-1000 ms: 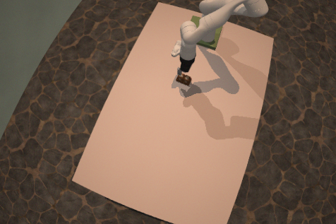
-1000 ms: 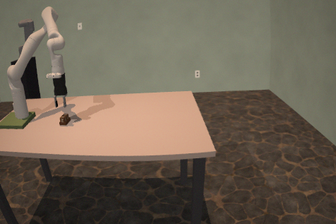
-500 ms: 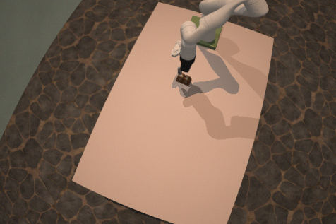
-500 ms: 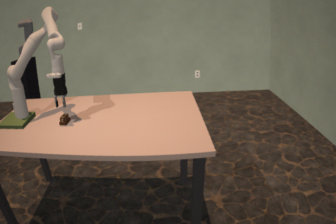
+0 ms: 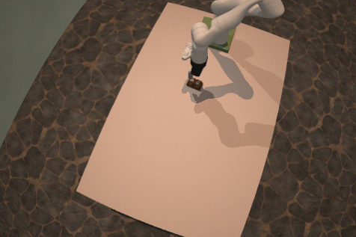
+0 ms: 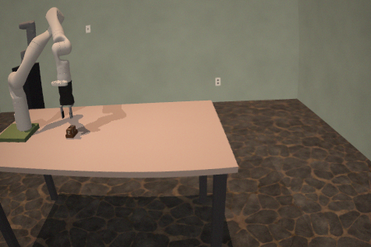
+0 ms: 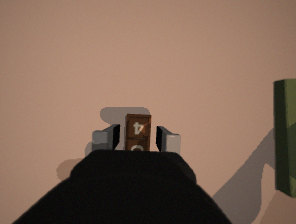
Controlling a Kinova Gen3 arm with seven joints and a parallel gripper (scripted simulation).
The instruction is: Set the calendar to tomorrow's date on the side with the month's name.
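The brown cube lies 3 cm to the left of my hand and 9 cm below it. The rest, counted from my hand: brown tray (2 cm to the left, 11 cm below).
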